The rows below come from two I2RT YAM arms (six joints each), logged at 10 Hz.
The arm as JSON. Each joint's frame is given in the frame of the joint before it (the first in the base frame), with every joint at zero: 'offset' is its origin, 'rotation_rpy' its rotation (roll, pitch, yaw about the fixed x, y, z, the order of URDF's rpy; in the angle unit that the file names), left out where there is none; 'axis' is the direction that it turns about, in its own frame. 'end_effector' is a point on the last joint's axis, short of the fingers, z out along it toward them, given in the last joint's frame.
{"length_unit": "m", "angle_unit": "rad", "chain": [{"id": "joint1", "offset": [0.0, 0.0, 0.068], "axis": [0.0, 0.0, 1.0]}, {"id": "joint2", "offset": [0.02, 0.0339, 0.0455], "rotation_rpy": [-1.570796, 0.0, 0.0], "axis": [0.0, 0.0, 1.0]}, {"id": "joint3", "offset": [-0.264, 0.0, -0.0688], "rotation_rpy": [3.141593, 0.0, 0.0], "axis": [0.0, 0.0, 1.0]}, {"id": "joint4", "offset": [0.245, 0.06, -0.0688], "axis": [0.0, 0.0, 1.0]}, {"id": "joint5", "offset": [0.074, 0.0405, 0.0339], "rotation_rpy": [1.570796, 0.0, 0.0], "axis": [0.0, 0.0, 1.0]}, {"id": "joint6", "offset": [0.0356, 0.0, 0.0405], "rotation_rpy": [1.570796, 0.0, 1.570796], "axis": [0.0, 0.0, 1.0]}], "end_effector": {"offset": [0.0, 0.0, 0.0], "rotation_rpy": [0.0, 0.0, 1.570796]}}
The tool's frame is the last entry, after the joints.
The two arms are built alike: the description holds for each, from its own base.
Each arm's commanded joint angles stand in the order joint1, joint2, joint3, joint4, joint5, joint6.
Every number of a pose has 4 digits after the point.
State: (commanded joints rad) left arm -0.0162 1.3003 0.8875 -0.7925 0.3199 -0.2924; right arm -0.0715 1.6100 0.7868 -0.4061 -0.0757 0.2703
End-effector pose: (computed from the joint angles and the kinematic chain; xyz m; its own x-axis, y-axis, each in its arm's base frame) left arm 0.2363 -0.0150 0.2239 -0.9310 -0.2586 -0.2576 -0.1468 0.9115 -0.3843; right arm 0.2771 -0.0171 0.1353 -0.8934 0.3309 -0.3037 0.2953 0.9422 0.1581
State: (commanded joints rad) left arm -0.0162 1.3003 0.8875 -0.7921 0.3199 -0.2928; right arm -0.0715 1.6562 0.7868 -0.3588 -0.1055 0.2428
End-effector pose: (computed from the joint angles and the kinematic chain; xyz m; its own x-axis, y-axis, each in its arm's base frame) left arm 0.2363 -0.0150 0.2239 -0.9309 -0.2589 -0.2578 -0.1471 0.9114 -0.3844; right arm 0.2827 -0.0165 0.1250 -0.9033 0.3044 -0.3022 0.2606 0.9491 0.1770
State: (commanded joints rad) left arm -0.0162 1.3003 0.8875 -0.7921 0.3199 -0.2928; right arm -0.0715 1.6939 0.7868 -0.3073 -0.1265 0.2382
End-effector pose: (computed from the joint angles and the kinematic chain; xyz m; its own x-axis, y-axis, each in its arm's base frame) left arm 0.2363 -0.0150 0.2239 -0.9309 -0.2589 -0.2578 -0.1471 0.9114 -0.3844; right arm 0.2883 -0.0161 0.1170 -0.9020 0.2993 -0.3111 0.2468 0.9488 0.1972
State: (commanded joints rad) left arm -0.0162 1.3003 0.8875 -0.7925 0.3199 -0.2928; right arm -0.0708 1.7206 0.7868 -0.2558 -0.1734 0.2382
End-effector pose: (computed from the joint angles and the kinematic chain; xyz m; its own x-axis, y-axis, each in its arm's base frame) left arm 0.2363 -0.0150 0.2239 -0.9310 -0.2589 -0.2574 -0.1472 0.9114 -0.3844; right arm 0.2936 -0.0147 0.1120 -0.8984 0.2967 -0.3237 0.2240 0.9437 0.2434
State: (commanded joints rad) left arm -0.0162 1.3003 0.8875 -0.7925 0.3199 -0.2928; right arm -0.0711 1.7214 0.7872 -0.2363 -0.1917 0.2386
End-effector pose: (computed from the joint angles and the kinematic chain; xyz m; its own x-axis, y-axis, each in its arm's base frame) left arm 0.2363 -0.0150 0.2239 -0.9310 -0.2589 -0.2574 -0.1472 0.9114 -0.3844; right arm 0.2957 -0.0143 0.1128 -0.8936 0.2962 -0.3372 0.2129 0.9411 0.2626
